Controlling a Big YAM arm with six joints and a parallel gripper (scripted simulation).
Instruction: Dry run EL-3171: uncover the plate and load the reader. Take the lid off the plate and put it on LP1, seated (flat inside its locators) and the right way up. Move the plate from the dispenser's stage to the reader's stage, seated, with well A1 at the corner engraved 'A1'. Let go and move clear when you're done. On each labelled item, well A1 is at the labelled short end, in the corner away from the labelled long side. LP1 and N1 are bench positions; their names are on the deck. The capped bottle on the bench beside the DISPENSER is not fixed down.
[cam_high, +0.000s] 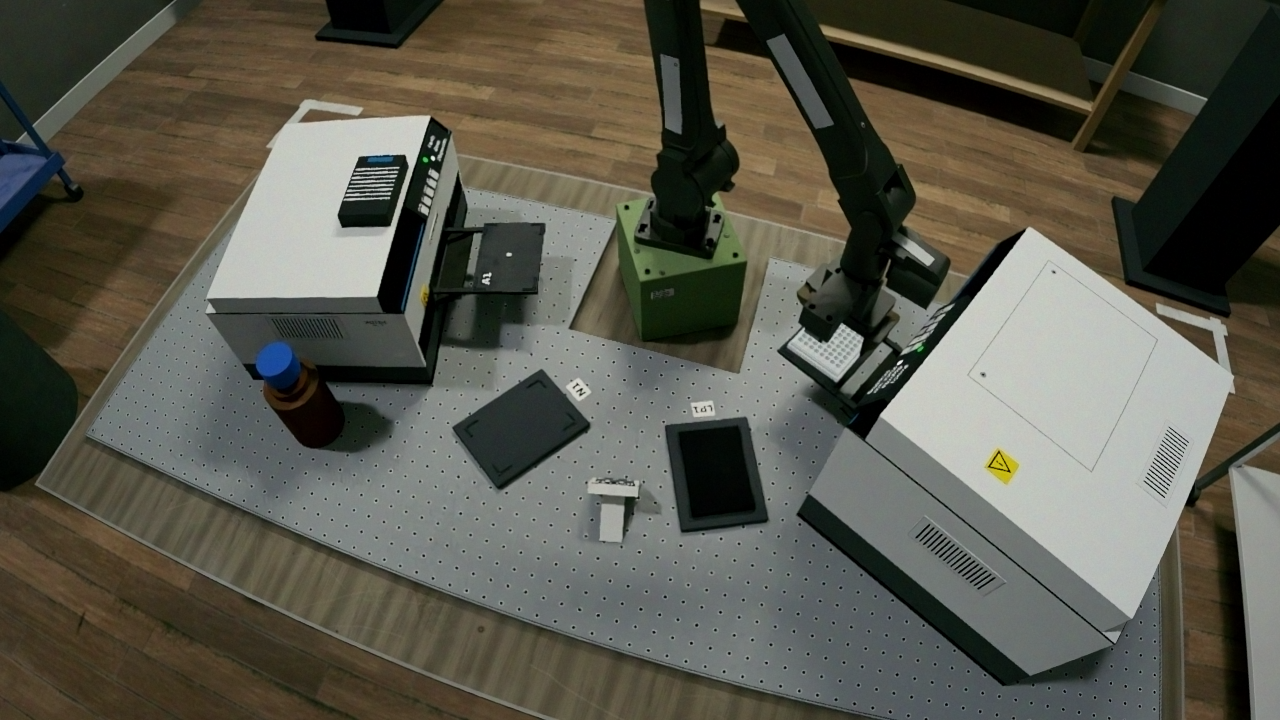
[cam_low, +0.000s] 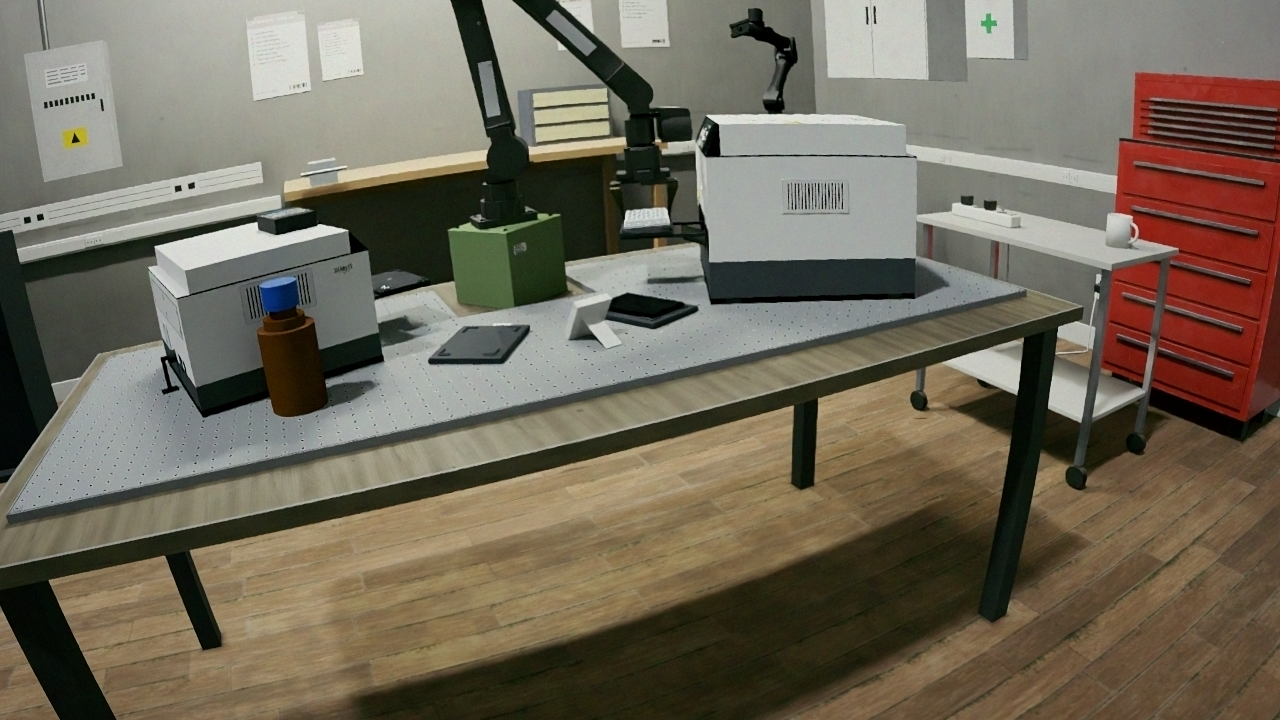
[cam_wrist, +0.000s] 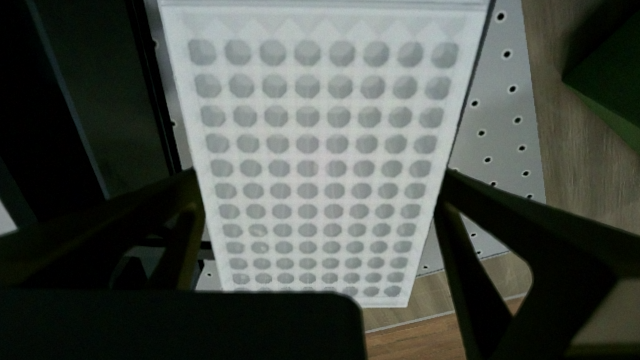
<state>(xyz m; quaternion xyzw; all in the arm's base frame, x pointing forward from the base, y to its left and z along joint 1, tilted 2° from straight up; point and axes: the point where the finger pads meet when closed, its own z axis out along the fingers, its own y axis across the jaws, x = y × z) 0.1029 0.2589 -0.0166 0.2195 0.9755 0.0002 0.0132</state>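
Now: hand right at the well plate. The rest, counted from my hand: LP1 pad 200 mm ahead, 120 mm to the right, 120 mm below; then dark lid 200 mm ahead, 120 mm to the right, 110 mm below; then N1 nest 400 mm to the right, 210 mm ahead, 120 mm below.
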